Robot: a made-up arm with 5 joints.
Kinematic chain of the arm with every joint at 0, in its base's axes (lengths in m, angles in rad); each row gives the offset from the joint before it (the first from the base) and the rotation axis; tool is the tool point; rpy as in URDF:
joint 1: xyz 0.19 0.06 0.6 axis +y
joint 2: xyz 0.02 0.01 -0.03 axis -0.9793 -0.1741 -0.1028
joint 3: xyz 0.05 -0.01 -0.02 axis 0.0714 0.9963 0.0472
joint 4: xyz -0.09 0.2 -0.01 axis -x
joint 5: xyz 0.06 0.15 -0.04 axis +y
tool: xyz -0.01 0.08 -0.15 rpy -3.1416 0 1.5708
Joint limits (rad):
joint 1: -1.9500..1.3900
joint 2: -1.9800..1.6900
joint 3: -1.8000..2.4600
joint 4: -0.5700..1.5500
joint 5: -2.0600..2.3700
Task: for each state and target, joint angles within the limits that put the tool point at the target. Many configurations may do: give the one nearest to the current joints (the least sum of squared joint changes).
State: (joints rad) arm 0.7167 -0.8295 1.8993 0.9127 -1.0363
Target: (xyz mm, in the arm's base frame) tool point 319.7 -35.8 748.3
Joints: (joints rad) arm 1.2877 -0.9787 2.4600 1.2716 -0.7072
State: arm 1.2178 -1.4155 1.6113 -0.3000 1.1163
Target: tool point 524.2 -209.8 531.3
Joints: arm 1.3698 -1.8365 1.6158 -0.1595 1.1619
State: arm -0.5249 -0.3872 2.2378 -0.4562 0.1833
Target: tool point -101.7 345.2 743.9
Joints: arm -0.9634 -0.5162 2.0237 -0.0325 0.0830
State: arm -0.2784 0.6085 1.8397 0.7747 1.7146
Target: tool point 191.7 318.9 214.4
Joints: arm 0.1599 1.4397 1.5620 0.4818 1.9424
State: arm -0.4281 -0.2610 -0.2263 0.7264 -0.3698
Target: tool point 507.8 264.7 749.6
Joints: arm -1.0545 -0.3621 -0.7391 1.1289 -0.5834
